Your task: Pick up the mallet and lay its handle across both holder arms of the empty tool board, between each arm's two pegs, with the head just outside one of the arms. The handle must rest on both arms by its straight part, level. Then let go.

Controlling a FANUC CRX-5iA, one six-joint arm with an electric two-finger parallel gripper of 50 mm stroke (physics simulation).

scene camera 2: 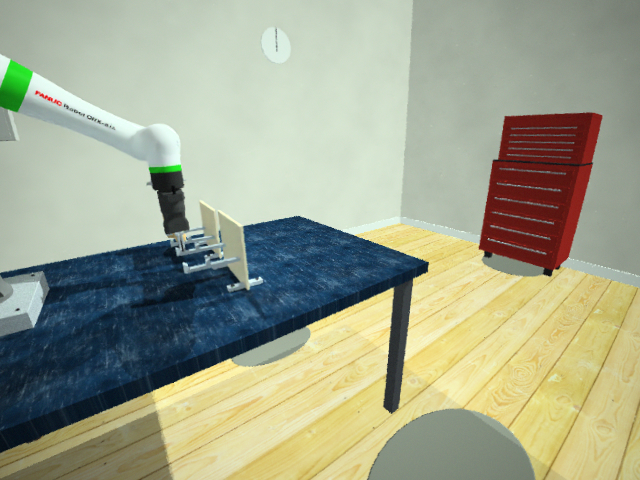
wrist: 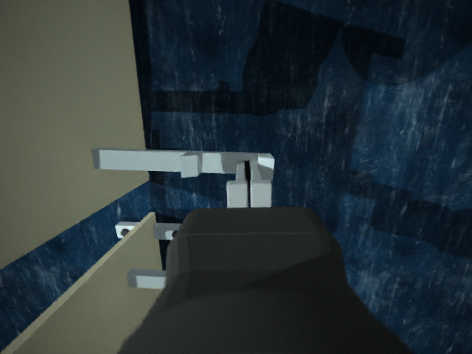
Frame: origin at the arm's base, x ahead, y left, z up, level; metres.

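Seen in the pictures: gripper, fingertip midpoint: (scene camera 2: 182, 250) (wrist: 246, 172).
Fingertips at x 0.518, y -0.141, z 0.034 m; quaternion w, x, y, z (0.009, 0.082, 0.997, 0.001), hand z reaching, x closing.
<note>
Pixels of each thing's middle, then the offset from my fingertips to it. "spot": a spot on its surface instead. Level surfaces: height alone.
- outer peg at the middle of its body: (wrist: 264, 167) 0.004 m right, 0.016 m back, 0.009 m up
- inner peg at the middle of its body: (wrist: 191, 164) 0.018 m right, 0.045 m ahead, 0.009 m up
- dark blue table at its surface level: 0.093 m down
- small grey foot at a spot on its surface: (scene camera 2: 245, 283) spot: 0.230 m right, 0.093 m ahead, 0.075 m down
My gripper (scene camera 2: 180, 241) (wrist: 246, 172) is shut with nothing between its fingers. In the wrist view its tips are over the outer part of a pale holder arm (wrist: 135, 160), close to the outer peg (wrist: 265, 167); the inner peg (wrist: 190, 164) is nearer the board. Two upright tan boards (scene camera 2: 235, 248) (scene camera 2: 207, 219) stand on the table, with grey arms reaching toward the robot. The same boards (wrist: 60, 100) (wrist: 102, 290) show at the left of the wrist view. A small tan patch by the fingertips in the scene view is too small to identify. The mallet cannot be made out in either view.
The boards stand on the dark blue table (scene camera 2: 310, 258), with a small grey foot (scene camera 2: 245, 283) under the nearer board. More holder arms (scene camera 2: 209, 263) lie close around the gripper. The robot's base (scene camera 2: 23, 304) is at the left. A red tool cabinet (scene camera 2: 535, 206) stands away from the table.
</note>
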